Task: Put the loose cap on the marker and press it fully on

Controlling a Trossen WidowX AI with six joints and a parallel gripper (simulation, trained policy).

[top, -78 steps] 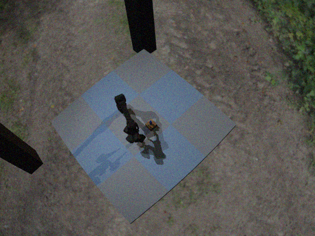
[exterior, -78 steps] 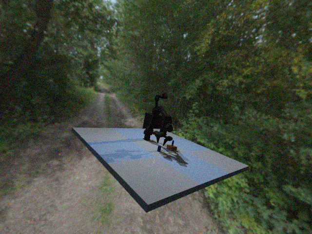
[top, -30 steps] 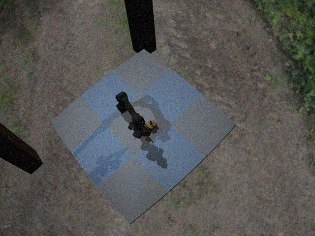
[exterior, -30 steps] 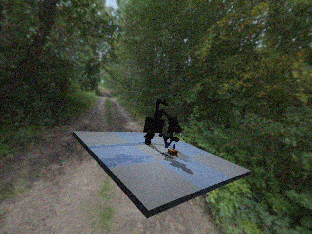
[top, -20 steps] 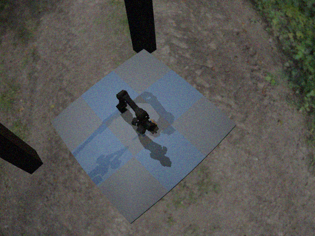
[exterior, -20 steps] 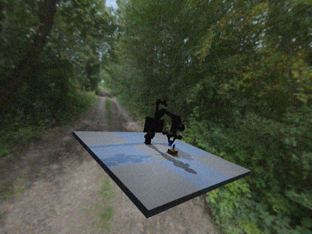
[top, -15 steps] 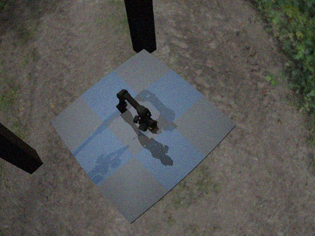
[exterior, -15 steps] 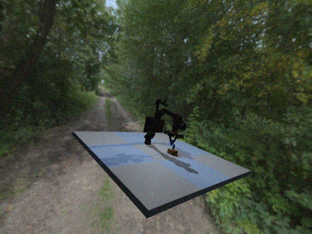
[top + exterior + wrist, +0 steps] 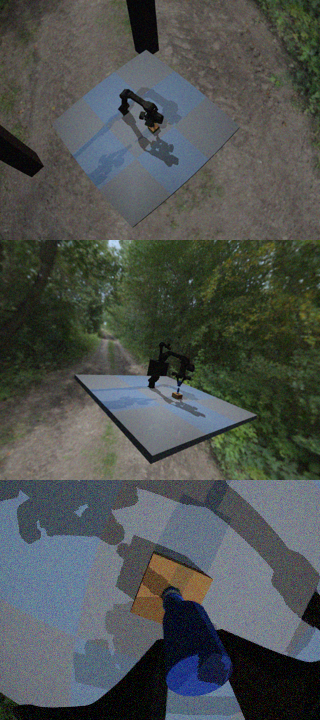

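Now: the blue marker 6 cm below my gripper tip and 1 cm to the left of it. From my gripper tip the other things lie so: holder block: 12 cm below, 1 cm to the left; blue cap: 1 cm above.
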